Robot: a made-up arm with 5 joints.
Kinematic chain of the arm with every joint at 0, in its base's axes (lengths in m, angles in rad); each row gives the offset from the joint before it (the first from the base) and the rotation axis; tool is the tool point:
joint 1: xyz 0 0 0.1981 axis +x
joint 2: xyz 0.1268 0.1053 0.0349 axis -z
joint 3: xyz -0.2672 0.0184 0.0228 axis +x
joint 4: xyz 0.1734 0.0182 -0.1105 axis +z
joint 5: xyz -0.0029 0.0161 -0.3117 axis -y
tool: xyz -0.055 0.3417 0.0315
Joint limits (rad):
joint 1: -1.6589..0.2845
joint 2: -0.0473..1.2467
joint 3: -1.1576..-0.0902
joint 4: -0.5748..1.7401
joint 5: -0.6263..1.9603
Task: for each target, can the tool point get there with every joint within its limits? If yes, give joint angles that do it. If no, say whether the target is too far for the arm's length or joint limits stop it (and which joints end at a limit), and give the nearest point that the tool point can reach.
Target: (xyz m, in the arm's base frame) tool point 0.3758 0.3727 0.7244
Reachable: no: joint limits stop it (at a limit: joint 1, joint 2, joint 3, joint 5) | nearest point 0.3125 0.5579 0.0139 | short by 0.737 m
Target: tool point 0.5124 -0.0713 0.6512
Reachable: no: joint limits stop it (at a limit: joint 1, joint 2, joint 3, joint 4, joint 5) | nearest point 0.2320 -0.4163 0.4211 | short by 0.501 m
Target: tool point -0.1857 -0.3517 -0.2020
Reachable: yes | joints -1.0785 0.4738 -0.7230 0.5623 1.5415
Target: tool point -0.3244 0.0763 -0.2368
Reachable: yes | joints -0.4285 0.6125 -0.5299 1.2395 0.8752
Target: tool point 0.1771 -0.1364 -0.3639
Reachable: yes | joints -0.7220 0.6689 -0.4607 -0.2566 0.9289
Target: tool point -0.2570 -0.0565 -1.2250
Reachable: no: too far | nearest point -0.0352 -0.0270 -0.4816 | short by 0.776 m
